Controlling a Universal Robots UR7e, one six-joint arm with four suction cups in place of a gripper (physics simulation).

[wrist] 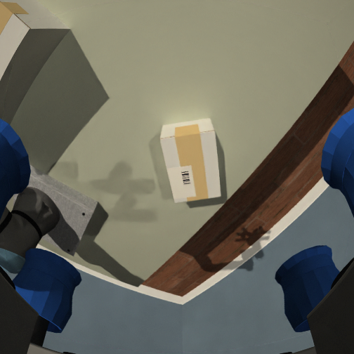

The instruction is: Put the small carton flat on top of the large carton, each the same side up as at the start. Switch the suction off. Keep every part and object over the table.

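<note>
The small carton lies on the green table top, near the middle of the wrist view. It is white, with a tan tape strip and a barcode label on its upward face. The large carton shows in part at the top left corner, white with tan tape, with a dark shaded side. My gripper shows as four blue suction cups around the lower part and sides of the view. It is open: no carton is on the cups. The small carton is apart from them, seen between the two upper cups.
The robot's grey base plate with a dark arm joint stands at the lower left. The table edge runs diagonally right of the small carton, with the brown wood floor beyond it. A blue wall shows at the bottom.
</note>
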